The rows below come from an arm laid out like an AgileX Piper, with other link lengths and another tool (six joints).
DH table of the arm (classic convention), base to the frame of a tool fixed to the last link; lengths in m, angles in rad. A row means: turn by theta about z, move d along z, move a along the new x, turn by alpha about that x. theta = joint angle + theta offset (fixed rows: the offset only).
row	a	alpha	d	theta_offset
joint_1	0	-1.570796	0.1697	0
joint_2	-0.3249	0	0	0.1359
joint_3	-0.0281	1.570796	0	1.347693
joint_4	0	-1.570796	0.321	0
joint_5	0	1.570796	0	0
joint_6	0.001	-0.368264	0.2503	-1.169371
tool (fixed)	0	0	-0.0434	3.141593
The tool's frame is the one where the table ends.
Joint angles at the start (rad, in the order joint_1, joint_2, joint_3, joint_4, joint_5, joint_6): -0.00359, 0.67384, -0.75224, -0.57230, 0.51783, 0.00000
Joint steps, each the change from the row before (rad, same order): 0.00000, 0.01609, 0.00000, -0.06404, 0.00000, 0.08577; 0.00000, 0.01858, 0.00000, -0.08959, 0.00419, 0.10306; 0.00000, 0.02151, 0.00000, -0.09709, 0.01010, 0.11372; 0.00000, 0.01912, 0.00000, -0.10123, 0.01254, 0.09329; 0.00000, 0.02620, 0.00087, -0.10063, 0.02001, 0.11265; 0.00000, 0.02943, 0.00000, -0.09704, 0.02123, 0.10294; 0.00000, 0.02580, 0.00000, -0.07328, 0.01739, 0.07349; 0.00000, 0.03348, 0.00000, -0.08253, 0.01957, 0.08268; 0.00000, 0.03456, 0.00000, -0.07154, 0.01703, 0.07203; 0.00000, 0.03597, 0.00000, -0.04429, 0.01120, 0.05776
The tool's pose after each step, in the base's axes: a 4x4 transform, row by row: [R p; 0 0 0 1], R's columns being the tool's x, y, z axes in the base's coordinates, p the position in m. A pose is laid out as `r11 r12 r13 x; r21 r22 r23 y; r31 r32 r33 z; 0 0 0 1`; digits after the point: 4 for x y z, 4 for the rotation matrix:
0.2621 0.6096 0.7482 0.2899; 0.9515 -0.0337 -0.3058 -0.0625; -0.1612 0.7920 -0.5888 0.4437; 0 0 0 1
0.3034 0.5993 0.7408 0.2933; 0.9405 -0.0637 -0.3337 -0.0705; -0.1528 0.7980 -0.5829 0.4436; 0 0 0 1
0.3494 0.5864 0.7308 0.2969; 0.9261 -0.0973 -0.3646 -0.0794; -0.1427 0.8042 -0.5770 0.4431; 0 0 0 1
0.3895 0.5744 0.7200 0.2997; 0.9079 -0.1081 -0.4050 -0.0880; -0.1548 0.8114 -0.5636 0.4442; 0 0 0 1
0.4361 0.5595 0.7048 0.3035; 0.8871 -0.1356 -0.4412 -0.0974; -0.1513 0.8176 -0.5555 0.4430; 0 0 0 1
0.4777 0.5450 0.6891 0.3081; 0.8649 -0.1540 -0.4778 -0.1060; -0.1543 0.8242 -0.5449 0.4420; 0 0 0 1
0.5064 0.5358 0.6756 0.3124; 0.8469 -0.1619 -0.5064 -0.1122; -0.1619 0.8287 -0.5358 0.4407; 0 0 0 1
0.5357 0.5260 0.6606 0.3185; 0.8267 -0.1673 -0.5372 -0.1186; -0.1720 0.8338 -0.5245 0.4386; 0 0 0 1
0.5579 0.5197 0.6470 0.3254; 0.8095 -0.1691 -0.5622 -0.1235; -0.1828 0.8374 -0.5151 0.4355; 0 0 0 1
0.5716 0.5201 0.6347 0.3333; 0.7995 -0.1788 -0.5734 -0.1265; -0.1847 0.8352 -0.5180 0.4289; 0 0 0 1

